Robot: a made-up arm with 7 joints. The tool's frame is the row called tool.
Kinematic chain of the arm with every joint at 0, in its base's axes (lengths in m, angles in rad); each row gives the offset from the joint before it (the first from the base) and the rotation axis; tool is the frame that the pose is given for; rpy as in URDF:
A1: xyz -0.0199 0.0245 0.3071 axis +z
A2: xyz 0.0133 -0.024 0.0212 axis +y
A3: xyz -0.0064 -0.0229 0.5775 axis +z
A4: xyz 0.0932 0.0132 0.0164 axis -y
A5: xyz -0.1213 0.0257 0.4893 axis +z
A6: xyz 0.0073 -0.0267 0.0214 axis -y
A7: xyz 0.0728 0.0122 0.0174 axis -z
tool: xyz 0.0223 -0.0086 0.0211 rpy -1.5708 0 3.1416
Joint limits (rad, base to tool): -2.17..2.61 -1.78..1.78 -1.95..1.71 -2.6..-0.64 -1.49..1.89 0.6..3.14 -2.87..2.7
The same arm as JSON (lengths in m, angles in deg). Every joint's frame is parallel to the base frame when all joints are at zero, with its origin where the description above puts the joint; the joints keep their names.
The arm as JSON. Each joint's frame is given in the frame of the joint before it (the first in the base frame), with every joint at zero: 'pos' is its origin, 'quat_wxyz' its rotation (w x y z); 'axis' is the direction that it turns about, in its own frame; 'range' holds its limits. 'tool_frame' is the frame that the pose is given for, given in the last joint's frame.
{"length_unit": "m", "angle_unit": "deg", "joints": [{"joint": "A1", "pos": [-0.0199, 0.0245, 0.3071], "quat_wxyz": [1.0, 0.0, 0.0, 0.0], "axis": [0.0, 0.0, 1.0], "range": [-124.33, 149.54]}, {"joint": "A2", "pos": [0.0133, -0.024, 0.0212], "quat_wxyz": [1.0, 0.0, 0.0, 0.0], "axis": [0.0, 1.0, 0.0], "range": [-101.99, 101.99]}, {"joint": "A3", "pos": [-0.0064, -0.0229, 0.5775], "quat_wxyz": [1.0, 0.0, 0.0, 0.0], "axis": [0.0, 0.0, 1.0], "range": [-111.73, 97.98]}, {"joint": "A4", "pos": [0.0932, 0.0132, 0.0164], "quat_wxyz": [1.0, 0.0, 0.0, 0.0], "axis": [0.0, -1.0, 0.0], "range": [-148.97, -36.67]}, {"joint": "A5", "pos": [-0.1213, 0.0257, 0.4893], "quat_wxyz": [1.0, 0.0, 0.0, 0.0], "axis": [0.0, 0.0, 1.0], "range": [-85.37, 108.29]}, {"joint": "A6", "pos": [0.0073, -0.0267, 0.0214], "quat_wxyz": [1.0, 0.0, 0.0, 0.0], "axis": [0.0, -1.0, 0.0], "range": [34.38, 179.91]}, {"joint": "A7", "pos": [0.0728, 0.0122, 0.0174], "quat_wxyz": [1.0, 0.0, 0.0, 0.0], "axis": [0.0, 0.0, -1.0], "range": [-164.44, 154.7]}], "tool_frame": {"pos": [0.0223, -0.0086, 0.0211], "quat_wxyz": [0.000003, -0.000003, 0.707108, -0.707106]}}
